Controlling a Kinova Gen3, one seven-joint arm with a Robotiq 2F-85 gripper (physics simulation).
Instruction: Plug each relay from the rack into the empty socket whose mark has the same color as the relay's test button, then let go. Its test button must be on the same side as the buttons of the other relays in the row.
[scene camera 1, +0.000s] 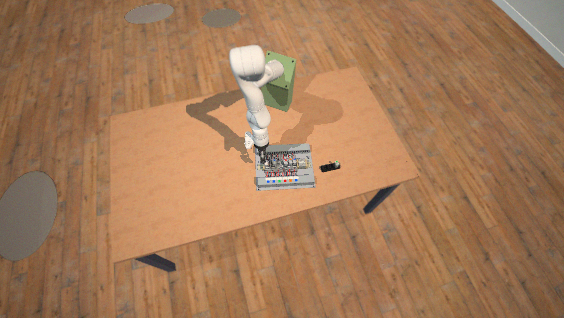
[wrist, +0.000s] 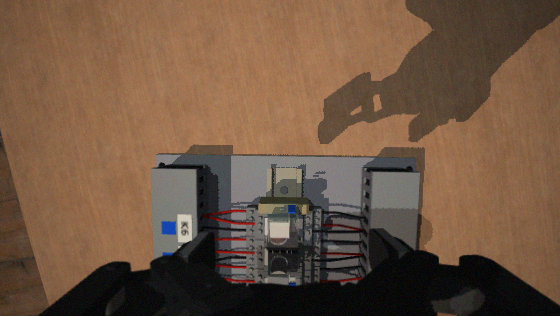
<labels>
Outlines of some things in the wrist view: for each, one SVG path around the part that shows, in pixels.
The gripper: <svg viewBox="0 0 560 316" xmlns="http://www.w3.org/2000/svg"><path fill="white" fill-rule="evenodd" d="M560 305L492 259L481 255L462 255L459 257L459 266L439 264L439 257L424 250L414 250L403 240L393 237L385 229L374 228L369 229L369 264L372 271L356 284L347 282L341 286L340 282L316 282L292 286L275 283L248 283L248 287L244 284L234 286L214 271L216 265L214 232L200 232L192 241L184 243L172 255L164 255L150 262L150 269L131 272L131 264L125 261L114 261L100 266L38 316L438 316L438 313L457 316L560 316Z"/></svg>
A clear relay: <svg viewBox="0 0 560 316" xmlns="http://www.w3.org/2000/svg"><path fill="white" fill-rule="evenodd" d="M267 203L265 215L266 249L291 251L291 254L292 251L298 251L298 203Z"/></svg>
</labels>
